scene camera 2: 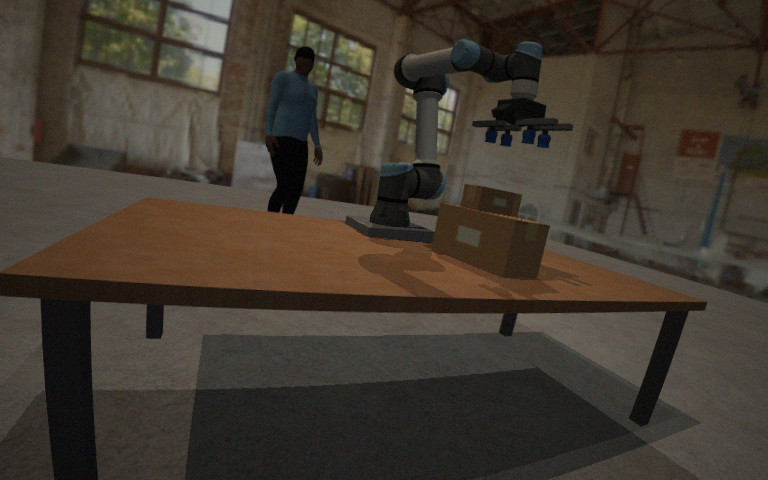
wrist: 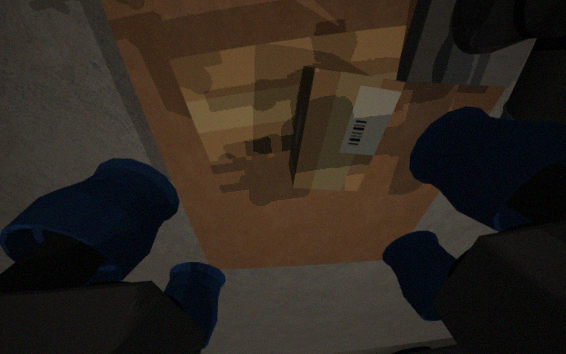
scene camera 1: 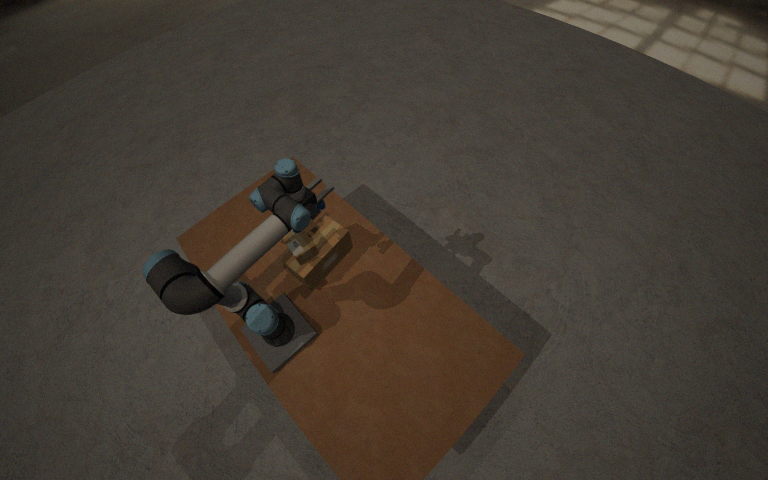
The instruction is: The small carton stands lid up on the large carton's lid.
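Pixels of known places: hand, its tool point: (scene camera 2: 515, 144) (wrist: 298, 228); arm's base, origin of its link: (scene camera 2: 389, 223) (wrist: 491, 6) (scene camera 1: 278, 329).
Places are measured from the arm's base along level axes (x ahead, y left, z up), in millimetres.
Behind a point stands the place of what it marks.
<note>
The small carton (scene camera 1: 300, 249) @(x 306, y 131, z 192 mm) (scene camera 2: 490, 199) @(x 372, y 139, z 158 mm) (wrist: 326, 135) @(x 346, y 171, z 192 mm) stands upright on the large carton's lid, toward one end, with its taped lid and white barcode label facing up. It sits slightly turned against the large carton (scene camera 1: 335, 257) @(x 424, y 75, z 27 mm) (scene camera 2: 491, 243) @(x 481, y 82, z 41 mm) (wrist: 235, 112) @(x 467, y 159, z 119 mm), at the lid's rear side in scene camera 2; whether it overhangs that edge is hard to tell. The large carton stands on the table, and its side label faces scene camera 2. My gripper (scene camera 1: 321, 205) (scene camera 2: 517, 137) @(x 400, y 168, z 331 mm) (wrist: 300, 220) @(x 400, y 168, z 331 mm) is open, its four blue cups hanging well above both cartons with a visible gap.
The robot base plate (scene camera 1: 275, 360) @(x -95, y -98, z -5 mm) (scene camera 2: 390, 230) @(x 123, y -51, z -9 mm) is mounted on the orange-brown table (scene camera 1: 396, 362) @(x 279, y -471, z -37 mm) (scene camera 2: 237, 254) @(x 494, y -560, z -37 mm) (wrist: 310, 235) @(x 277, y 682, z -37 mm), close beside the large carton. A person (scene camera 2: 293, 118) in a blue top stands on the floor behind the table. Arm shadows fall across the cartons and table.
</note>
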